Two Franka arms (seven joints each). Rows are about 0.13 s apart.
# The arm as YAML. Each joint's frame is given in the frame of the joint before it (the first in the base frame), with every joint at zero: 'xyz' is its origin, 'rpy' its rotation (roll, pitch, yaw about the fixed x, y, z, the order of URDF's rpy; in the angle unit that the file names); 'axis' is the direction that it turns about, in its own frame. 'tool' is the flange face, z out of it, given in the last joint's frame.
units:
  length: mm
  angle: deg
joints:
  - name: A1
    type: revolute
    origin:
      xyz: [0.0, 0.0, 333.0]
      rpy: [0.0, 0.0, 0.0]
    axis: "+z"
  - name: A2
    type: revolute
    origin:
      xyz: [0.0, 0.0, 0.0]
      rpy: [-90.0, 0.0, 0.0]
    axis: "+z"
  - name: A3
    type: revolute
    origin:
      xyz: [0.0, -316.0, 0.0]
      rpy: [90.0, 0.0, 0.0]
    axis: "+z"
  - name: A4
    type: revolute
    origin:
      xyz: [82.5, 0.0, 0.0]
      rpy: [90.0, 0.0, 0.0]
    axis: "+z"
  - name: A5
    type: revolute
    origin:
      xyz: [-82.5, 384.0, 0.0]
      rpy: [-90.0, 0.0, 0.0]
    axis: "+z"
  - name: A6
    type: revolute
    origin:
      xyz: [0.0, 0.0, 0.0]
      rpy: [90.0, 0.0, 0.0]
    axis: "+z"
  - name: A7
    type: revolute
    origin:
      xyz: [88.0, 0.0, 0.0]
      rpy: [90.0, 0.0, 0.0]
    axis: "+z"
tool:
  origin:
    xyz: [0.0, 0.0, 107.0]
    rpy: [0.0, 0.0, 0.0]
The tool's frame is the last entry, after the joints.
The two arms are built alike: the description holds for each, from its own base.
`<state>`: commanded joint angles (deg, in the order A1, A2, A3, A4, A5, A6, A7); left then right.
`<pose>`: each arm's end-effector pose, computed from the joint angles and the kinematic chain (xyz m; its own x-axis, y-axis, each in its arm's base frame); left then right.
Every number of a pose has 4 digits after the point.
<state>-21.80 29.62 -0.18 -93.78 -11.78 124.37 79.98 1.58 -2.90 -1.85 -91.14 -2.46 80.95 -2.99</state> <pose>0.6316 -0.2631 0.3196 -0.0899 -0.9812 0.1705 -0.9952 0.0952 0.0232 0.5214 -0.0080 0.6298 0.9908 0.0410 -0.1288 0.0458 -0.9984 0.0346</pose>
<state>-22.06 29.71 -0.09 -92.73 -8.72 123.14 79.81 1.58 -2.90 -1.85 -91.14 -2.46 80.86 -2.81</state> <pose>0.6332 -0.2644 0.3247 -0.1236 -0.9841 0.1279 -0.9918 0.1267 0.0161 0.5212 -0.0081 0.6297 0.9908 0.0378 -0.1302 0.0426 -0.9985 0.0349</pose>
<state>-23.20 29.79 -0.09 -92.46 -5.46 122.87 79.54 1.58 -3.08 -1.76 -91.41 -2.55 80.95 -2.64</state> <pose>0.6292 -0.2750 0.3252 -0.1707 -0.9819 0.0815 -0.9851 0.1718 0.0062 0.5203 -0.0074 0.6293 0.9908 0.0362 -0.1302 0.0413 -0.9985 0.0369</pose>
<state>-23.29 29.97 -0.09 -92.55 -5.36 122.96 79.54 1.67 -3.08 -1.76 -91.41 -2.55 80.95 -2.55</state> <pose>0.6285 -0.2758 0.3225 -0.1729 -0.9817 0.0792 -0.9847 0.1741 0.0089 0.5204 -0.0066 0.6293 0.9908 0.0362 -0.1301 0.0413 -0.9985 0.0371</pose>
